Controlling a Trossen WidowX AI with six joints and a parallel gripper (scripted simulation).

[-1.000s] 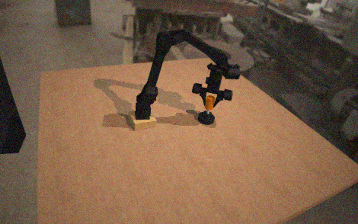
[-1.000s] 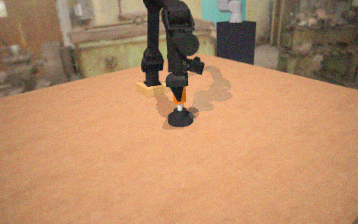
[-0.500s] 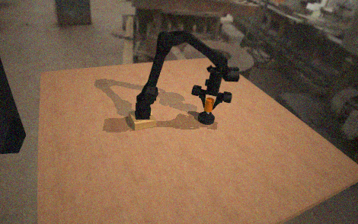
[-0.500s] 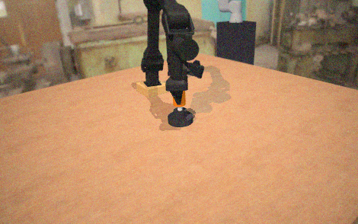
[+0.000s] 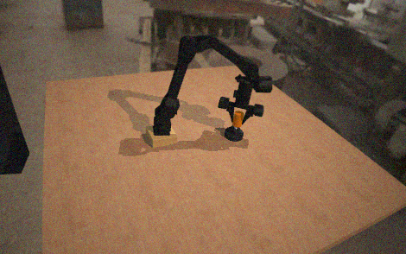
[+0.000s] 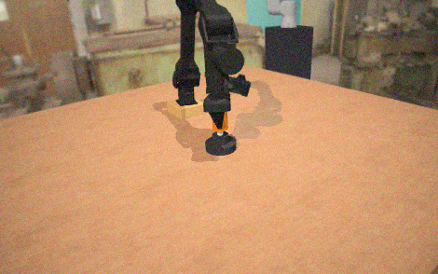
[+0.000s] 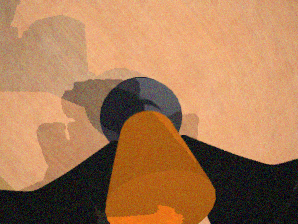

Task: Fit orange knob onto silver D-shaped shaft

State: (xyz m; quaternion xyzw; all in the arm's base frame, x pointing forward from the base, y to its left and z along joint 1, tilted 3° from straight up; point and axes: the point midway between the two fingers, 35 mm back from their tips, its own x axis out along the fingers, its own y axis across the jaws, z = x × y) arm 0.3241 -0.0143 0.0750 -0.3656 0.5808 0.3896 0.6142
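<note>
My gripper tip is 30 mm below the orange knob. From my gripper tip the other things lie so: round pedestal: 40 mm below.
</note>
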